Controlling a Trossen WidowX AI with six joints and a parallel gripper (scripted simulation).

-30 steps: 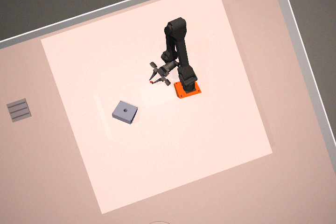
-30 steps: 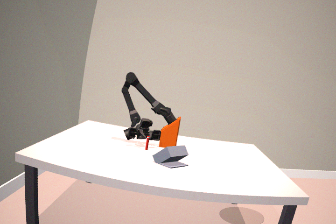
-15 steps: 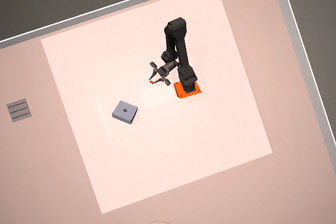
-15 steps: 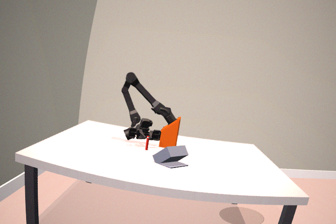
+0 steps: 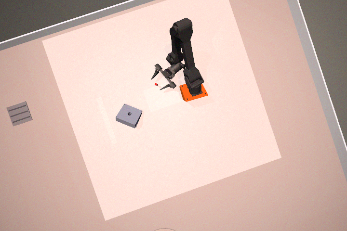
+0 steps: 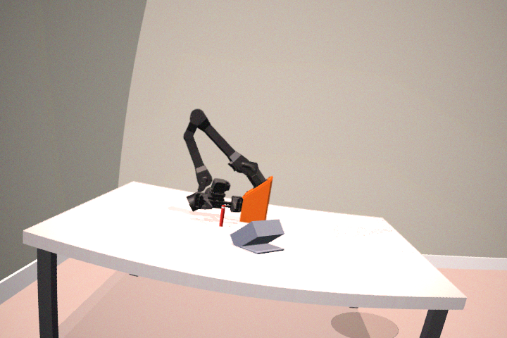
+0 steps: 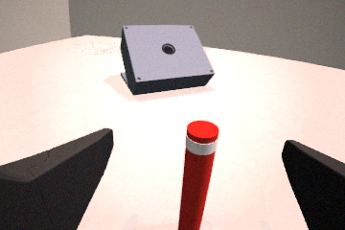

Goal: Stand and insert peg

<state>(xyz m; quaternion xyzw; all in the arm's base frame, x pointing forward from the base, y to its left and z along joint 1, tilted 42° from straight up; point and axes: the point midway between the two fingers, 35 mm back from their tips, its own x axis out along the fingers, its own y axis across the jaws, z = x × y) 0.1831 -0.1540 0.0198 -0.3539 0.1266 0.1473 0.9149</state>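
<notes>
Now: gripper tip 10 mm above the red peg. The rest, counted from my gripper tip: grey sloped panel: 230 mm ahead, 140 mm to the left, 20 mm below.
</notes>
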